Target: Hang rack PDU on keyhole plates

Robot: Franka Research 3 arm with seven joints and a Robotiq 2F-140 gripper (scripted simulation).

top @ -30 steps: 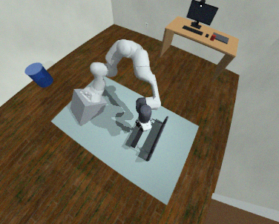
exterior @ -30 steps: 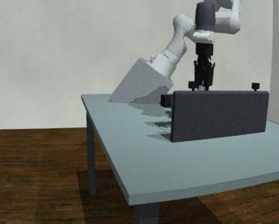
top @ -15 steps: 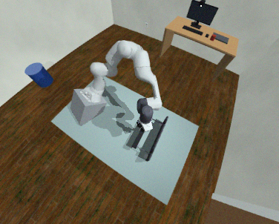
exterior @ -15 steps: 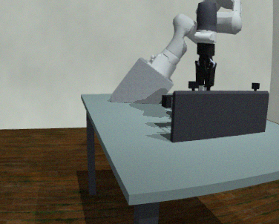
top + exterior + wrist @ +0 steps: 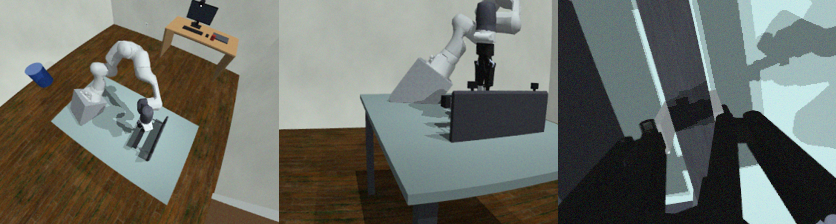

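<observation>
The rack PDU is 3 cm below my hand and 2 cm ahead of it. Round my hand: dark mounting panel 16 cm ahead, 5 cm below, 2 cm to the left.
</observation>
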